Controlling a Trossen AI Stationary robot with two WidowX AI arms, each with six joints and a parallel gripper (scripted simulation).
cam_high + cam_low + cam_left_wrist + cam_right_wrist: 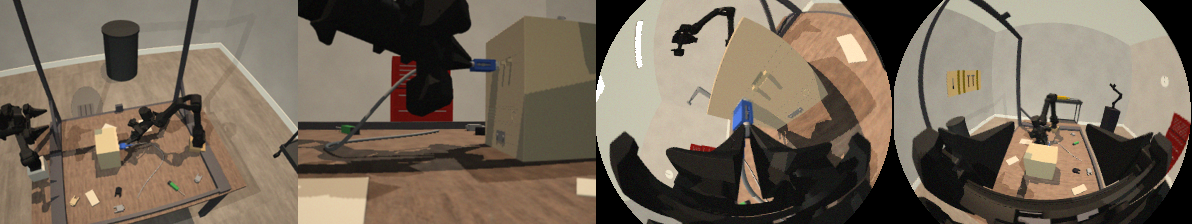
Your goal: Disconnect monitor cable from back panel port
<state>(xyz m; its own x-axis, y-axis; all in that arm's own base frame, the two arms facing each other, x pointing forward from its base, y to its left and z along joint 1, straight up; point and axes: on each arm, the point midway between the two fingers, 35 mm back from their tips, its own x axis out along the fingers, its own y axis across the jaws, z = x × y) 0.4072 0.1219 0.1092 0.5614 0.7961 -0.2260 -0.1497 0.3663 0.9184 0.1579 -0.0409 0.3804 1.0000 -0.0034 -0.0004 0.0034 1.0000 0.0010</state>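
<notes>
The blue plug lies 3 cm ahead of my left hand, 4 cm to the right of it and 1 cm below it. The rest, counted from my left hand: back panel (1 cm ahead, 8 cm to the right, 4 cm below); beige box (1 cm ahead, 14 cm to the right, 5 cm below).
</notes>
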